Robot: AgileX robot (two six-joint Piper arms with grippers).
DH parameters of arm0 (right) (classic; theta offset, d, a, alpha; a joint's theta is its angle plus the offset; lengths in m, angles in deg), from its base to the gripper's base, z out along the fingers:
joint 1: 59.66 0.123 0 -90
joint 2: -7.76 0 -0.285 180
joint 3: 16.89 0 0.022 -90
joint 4: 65.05 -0.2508 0 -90
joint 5: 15.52 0 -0.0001 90
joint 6: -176.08 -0.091 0 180
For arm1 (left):
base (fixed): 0 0 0 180
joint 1: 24.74 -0.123 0 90
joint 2: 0.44 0 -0.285 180
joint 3: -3.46 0 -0.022 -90
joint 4: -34.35 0.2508 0 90
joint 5: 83.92 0 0.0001 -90
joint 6: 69.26 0.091 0 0
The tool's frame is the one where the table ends.
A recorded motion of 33 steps. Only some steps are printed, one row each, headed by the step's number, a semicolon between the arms.
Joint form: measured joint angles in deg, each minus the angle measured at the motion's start. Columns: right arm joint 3, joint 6, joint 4, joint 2, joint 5, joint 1; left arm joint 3, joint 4, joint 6, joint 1, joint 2, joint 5.
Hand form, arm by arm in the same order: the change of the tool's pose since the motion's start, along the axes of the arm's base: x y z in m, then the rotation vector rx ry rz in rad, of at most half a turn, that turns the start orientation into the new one. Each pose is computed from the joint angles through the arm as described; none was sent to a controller.
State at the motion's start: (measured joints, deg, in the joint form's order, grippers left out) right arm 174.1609 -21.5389 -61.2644 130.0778 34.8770 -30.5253; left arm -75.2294 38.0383 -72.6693 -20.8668 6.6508 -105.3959
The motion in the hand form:
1: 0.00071 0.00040 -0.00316 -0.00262 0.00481 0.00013; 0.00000 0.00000 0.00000 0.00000 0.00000 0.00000
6: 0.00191 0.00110 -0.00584 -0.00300 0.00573 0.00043; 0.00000 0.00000 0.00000 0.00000 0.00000 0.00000
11: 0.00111 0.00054 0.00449 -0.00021 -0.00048 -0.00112; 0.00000 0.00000 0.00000 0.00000 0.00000 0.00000
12: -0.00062 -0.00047 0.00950 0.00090 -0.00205 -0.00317; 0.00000 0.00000 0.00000 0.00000 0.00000 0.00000
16: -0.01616 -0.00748 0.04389 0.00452 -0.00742 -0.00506; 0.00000 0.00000 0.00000 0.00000 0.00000 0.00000
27: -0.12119 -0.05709 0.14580 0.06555 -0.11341 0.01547; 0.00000 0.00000 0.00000 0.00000 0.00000 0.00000
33: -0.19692 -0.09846 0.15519 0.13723 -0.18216 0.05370; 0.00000 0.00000 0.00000 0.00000 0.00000 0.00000
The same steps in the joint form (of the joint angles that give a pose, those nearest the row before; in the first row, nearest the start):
1: 0.00 0.00 0.00 0.44 -0.12 0.00; 0.00 0.00 0.00 0.00 0.00 0.00
6: 0.12 0.00 0.00 0.89 -0.40 0.00; 0.00 0.00 0.00 0.00 0.00 0.00
11: 1.04 0.00 0.00 -0.01 1.04 0.00; 0.00 0.00 0.00 0.00 0.00 0.00
12: 1.07 -0.08 0.00 -0.72 1.66 0.00; 0.00 0.00 0.00 0.00 0.00 0.00
16: 1.06 -0.08 -0.13 -5.81 6.40 0.22; 0.00 0.00 0.00 0.00 0.00 0.00
27: -10.15 -0.08 -0.13 -32.49 14.88 1.94; 0.00 0.00 0.00 0.00 0.00 0.00
33: -24.05 2.31 -2.66 -51.11 14.02 1.94; 0.00 0.00 0.00 0.00 0.00 0.00

